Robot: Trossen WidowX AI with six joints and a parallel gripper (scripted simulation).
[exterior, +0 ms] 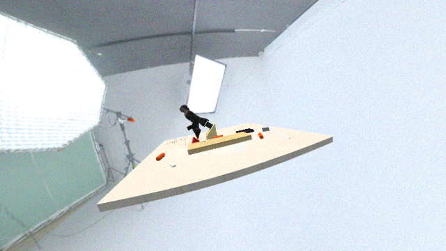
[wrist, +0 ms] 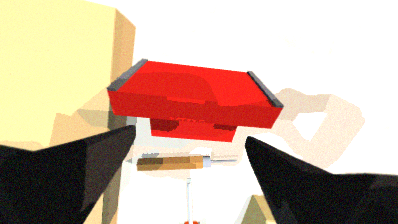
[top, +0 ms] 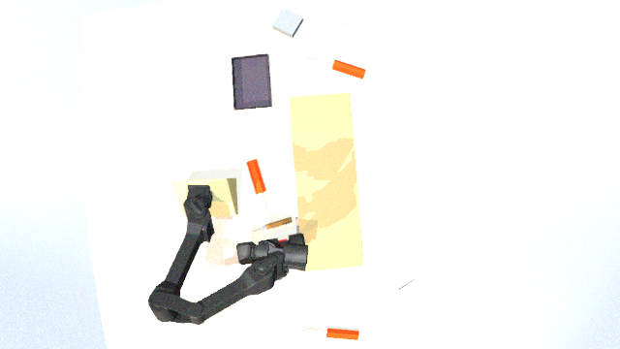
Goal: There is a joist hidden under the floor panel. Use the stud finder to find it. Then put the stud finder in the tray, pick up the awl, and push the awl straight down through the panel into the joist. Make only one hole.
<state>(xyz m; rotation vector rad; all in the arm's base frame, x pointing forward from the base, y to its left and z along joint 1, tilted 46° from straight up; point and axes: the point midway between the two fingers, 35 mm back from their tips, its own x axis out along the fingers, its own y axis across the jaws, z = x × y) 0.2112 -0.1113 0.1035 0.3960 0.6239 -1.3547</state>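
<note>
Now: gripper tip 40 mm above the red stud finder, 10 mm to the left of it and 10 mm past it. The rest, counted from my gripper tip: dark grey tray: 490 mm to the left, 90 mm behind, 50 mm below; then pale grey block: 690 mm to the left, 40 mm below, 20 mm ahead; then awl: 50 mm to the left, 50 mm below, 20 mm behind.
</note>
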